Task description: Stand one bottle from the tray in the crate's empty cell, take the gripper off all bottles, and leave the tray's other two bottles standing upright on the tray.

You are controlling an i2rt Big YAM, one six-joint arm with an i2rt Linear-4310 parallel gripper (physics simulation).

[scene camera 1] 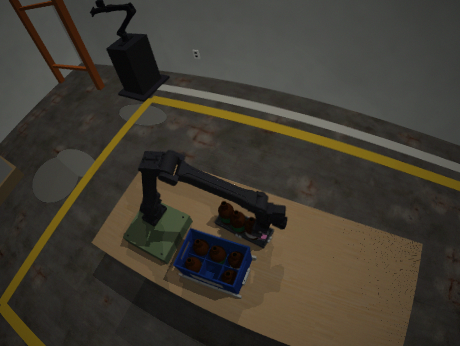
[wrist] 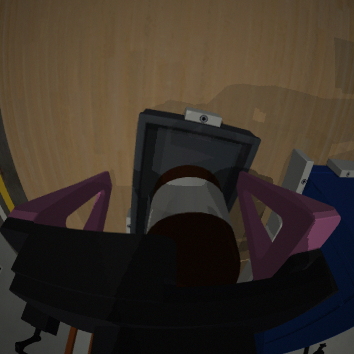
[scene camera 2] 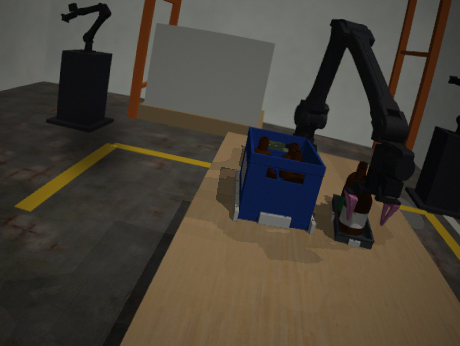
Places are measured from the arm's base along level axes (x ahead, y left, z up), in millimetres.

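Pixels of known places: gripper, fingertip midpoint: (scene camera 1: 264,229) (wrist: 173,178) (scene camera 2: 364,222); arm's base, origin of the base link: (scene camera 1: 154,213).
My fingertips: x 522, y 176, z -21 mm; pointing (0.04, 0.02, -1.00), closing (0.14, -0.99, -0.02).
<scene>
Ahead of a thing's pixels: the offset from my fingertips to its top centre. "*": to the spot under its first point. Level surfaces: height alone.
My gripper (scene camera 2: 366,221) (wrist: 173,178) is open, with its pink fingers on either side of the tray's end bottle {dx -50, dy -21, dz +106 mm} (scene camera 2: 353,222) (wrist: 192,200), around its label height. In the wrist view this brown bottle stands nearer the right finger. It stands upright at the outer end of the dark tray {dx -105, dy -12, dz -28 mm} (scene camera 1: 261,244) (scene camera 2: 367,244) (wrist: 141,150). Two more brown bottles, one at the far end {* dx -185, dy -14, dz +68 mm} (scene camera 1: 226,210) and one in the middle (scene camera 1: 238,219), stand upright on the tray. The blue crate {dx -116, dy -252, dz +121 mm} (scene camera 2: 280,192) (wrist: 320,210) holds several bottles; its empty cell {* dx -138, dy -280, dz -46 mm} (scene camera 1: 210,270) is in the middle of the near row. The arm partly hides the end bottle.
The crate stands beside the tray, with a narrow gap between them. White brackets {* dx +31, dy -233, dz -36 mm} (scene camera 2: 274,220) sit at the crate's foot. The arm's green base plate (scene camera 1: 175,220) is at the left end of the wooden table {dz -53 mm} (scene camera 1: 340,270).
</scene>
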